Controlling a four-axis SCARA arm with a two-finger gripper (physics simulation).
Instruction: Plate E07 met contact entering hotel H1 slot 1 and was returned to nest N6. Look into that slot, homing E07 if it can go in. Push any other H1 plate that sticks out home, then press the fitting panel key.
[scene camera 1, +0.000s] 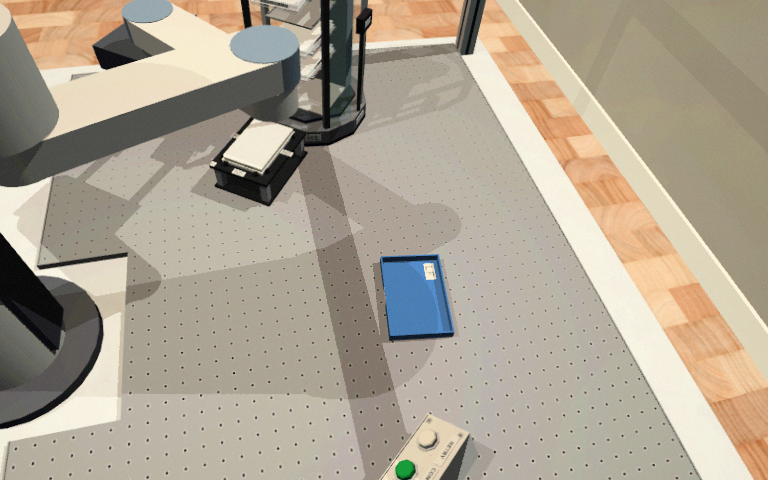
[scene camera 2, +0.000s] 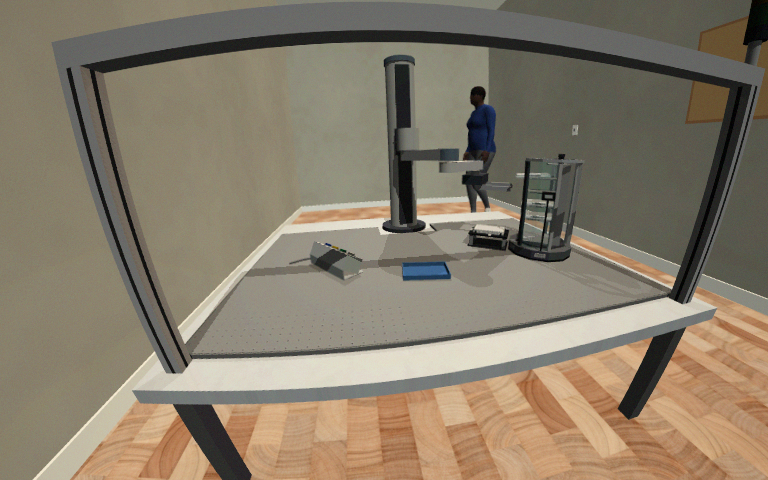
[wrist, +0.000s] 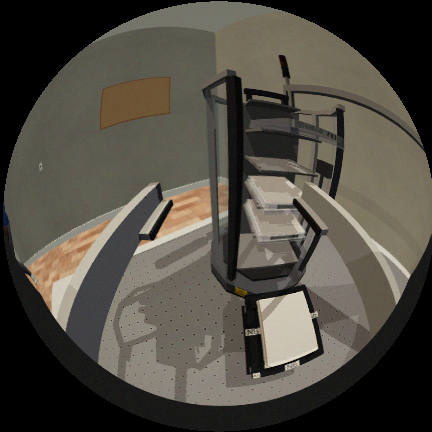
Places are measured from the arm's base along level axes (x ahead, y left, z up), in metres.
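Pixels of known places: gripper, fingertip midpoint: (scene camera 1: 225, 27) (scene camera 2: 511, 187) (wrist: 234, 190); arm's base, origin of the base link: (scene camera 1: 20, 349) (scene camera 2: 403, 226).
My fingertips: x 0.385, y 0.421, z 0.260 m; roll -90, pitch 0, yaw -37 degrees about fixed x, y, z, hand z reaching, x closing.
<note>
For each thing: its middle in the pictures, then the offset to it from my fingertips. "*": a spot on its surface instead.
- hotel H1, body centre: (wrist: 273, 186) (scene camera 1: 307, 29) (scene camera 2: 544, 204) 0.153 m ahead, 0.060 m left, 0.050 m down
- cream-topped plate, body centre: (wrist: 287, 327) (scene camera 1: 258, 144) (scene camera 2: 489, 229) 0.027 m ahead, 0.111 m right, 0.181 m down
- nest N6, body centre: (wrist: 281, 331) (scene camera 1: 260, 156) (scene camera 2: 488, 236) 0.027 m ahead, 0.111 m right, 0.213 m down
- key panel, body centre: (scene camera 2: 334, 256) 0.138 m ahead, 0.773 m right, 0.206 m down
- green key, body centre: (scene camera 1: 405, 471) 0.144 m ahead, 0.740 m right, 0.184 m down
- white RETRY key, body centre: (scene camera 1: 427, 439) 0.183 m ahead, 0.709 m right, 0.184 m down
- blue tray, body centre: (scene camera 1: 415, 295) (scene camera 2: 425, 270) 0.246 m ahead, 0.461 m right, 0.239 m down
- black post with a small head, surface spot: (scene camera 1: 360, 67) (scene camera 2: 544, 223) * 0.246 m ahead, 0.010 m right, 0.099 m down
My gripper (scene camera 2: 511, 186) (wrist: 234, 190) is open and empty, raised in front of hotel H1 (scene camera 1: 339, 134) (scene camera 2: 540, 250) (wrist: 233, 175), its fingers either side of the hotel's open front in the wrist view. A clear plate (scene camera 2: 531, 175) (wrist: 318, 132) high in the hotel sticks out of its front. Two pale plates, an upper one (wrist: 276, 191) and a lower one (wrist: 277, 222), lie lower down; slot numbers are unreadable. A cream-topped plate (scene camera 1: 259, 144) (scene camera 2: 489, 229) (wrist: 289, 330) lies flat on nest N6 (scene camera 1: 243, 182) (wrist: 252, 352); its own label is unreadable. The key panel (scene camera 1: 447, 447) (scene camera 2: 334, 264) shows a green key (scene camera 1: 405, 469) and a white RETRY key (scene camera 1: 428, 438).
A blue tray (scene camera 1: 416, 305) (scene camera 2: 425, 271) lies on the perforated table between the panel and the hotel. A black post with a small head (scene camera 1: 360, 67) (scene camera 2: 545, 220) stands against the hotel. The arm's column (scene camera 2: 400, 141) stands at the table's far edge. A person (scene camera 2: 480, 130) stands beyond the table.
</note>
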